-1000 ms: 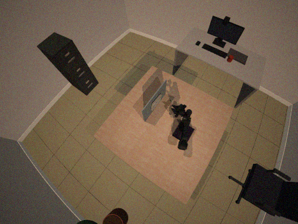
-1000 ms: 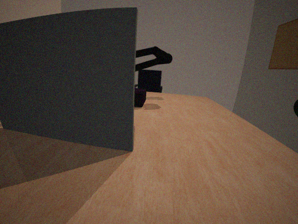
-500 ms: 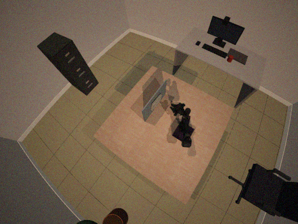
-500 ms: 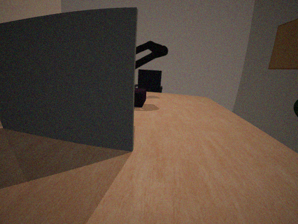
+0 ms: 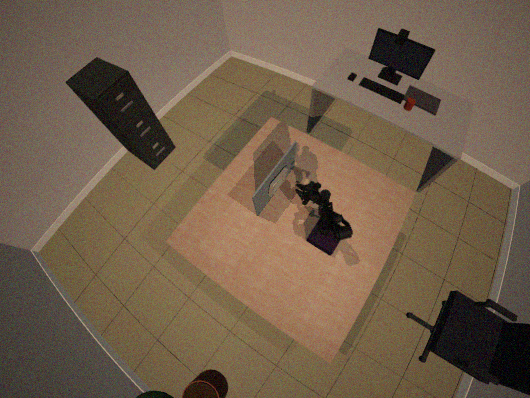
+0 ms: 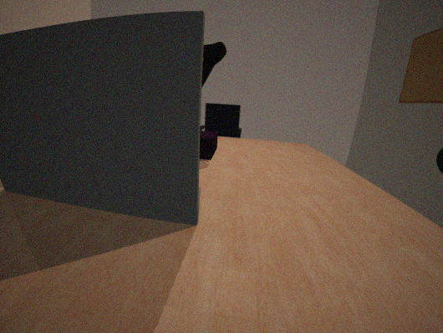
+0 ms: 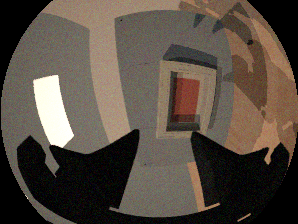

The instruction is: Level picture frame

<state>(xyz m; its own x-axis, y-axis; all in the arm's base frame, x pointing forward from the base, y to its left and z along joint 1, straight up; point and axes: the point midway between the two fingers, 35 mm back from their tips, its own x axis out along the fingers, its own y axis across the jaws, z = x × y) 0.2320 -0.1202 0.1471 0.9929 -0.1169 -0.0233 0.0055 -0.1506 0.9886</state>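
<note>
Now: the picture frame 130 mm ahead of my gripper tip, 60 mm below it and 10 mm to the right of it. Also, from my gripper tip: grey wall panel (140 mm ahead, 70 mm below, 30 mm to the right).
</note>
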